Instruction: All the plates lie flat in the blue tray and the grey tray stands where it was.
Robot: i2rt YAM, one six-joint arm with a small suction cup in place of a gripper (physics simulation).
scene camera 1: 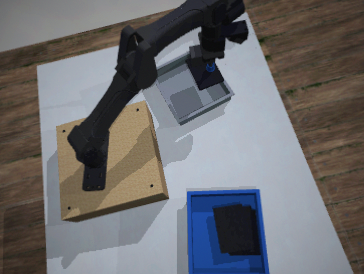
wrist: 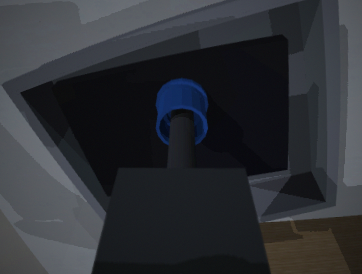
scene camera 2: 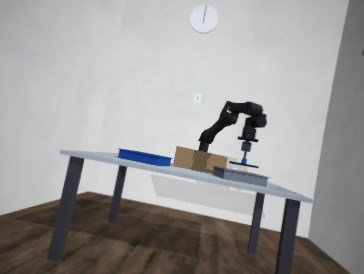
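Pixels of known places: hand, tool point: (scene camera 1: 210, 70) (wrist: 182, 94) (scene camera 2: 243, 165); arm's base, link origin: (scene camera 1: 97, 159) (scene camera 2: 202, 153).
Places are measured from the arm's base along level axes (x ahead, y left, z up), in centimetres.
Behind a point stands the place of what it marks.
My suction cup (scene camera 1: 210, 68) (scene camera 2: 244, 161) (wrist: 182, 107) is on the upper face of a dark plate (scene camera 1: 204, 81) @[x 35.6, y 26.6, z -1.5 cm] (scene camera 2: 235, 163) @[x 42.0, y 28.0, z -2.2 cm] (wrist: 115, 115) @[x 36.5, y 35.4, z -1.5 cm] and holds it roughly level above the grey tray (scene camera 1: 172, 84) @[x 23.2, y 31.8, z -10.5 cm] (scene camera 2: 240, 176) @[x 41.1, y 31.4, z -8.1 cm] (wrist: 331, 100) @[x 37.5, y 19.9, z -5.9 cm]. In scene camera 2 a gap shows between plate and tray. The held plate hides part of the tray's floor. The blue tray (scene camera 1: 201, 245) @[x 31.7, y -26.4, z -10.5 cm] (scene camera 2: 144, 157) @[x 49.8, y -18.7, z -7.9 cm] holds at least two dark plates, an upper one (scene camera 1: 234, 227) @[x 42.1, y -21.5, z -7.5 cm] overlapping another (scene camera 1: 254, 232) @[x 48.0, y -23.0, z -8.5 cm] that shows at its right edge. I cannot tell whether both are fully flat.
The arm's base stands on a thick wooden block (scene camera 1: 125, 175) @[x 9.8, y -5.8, z 0.9 cm] (scene camera 2: 187, 157) @[x 20.1, y -3.9, z -4.0 cm], beside both trays. The trays stand apart on the white table (scene camera 1: 280, 165) @[x 59.2, y -2.0, z -10.9 cm]. The raised arm reaches over the table beyond the block. The blue tray's near end is cut off in scene camera 1.
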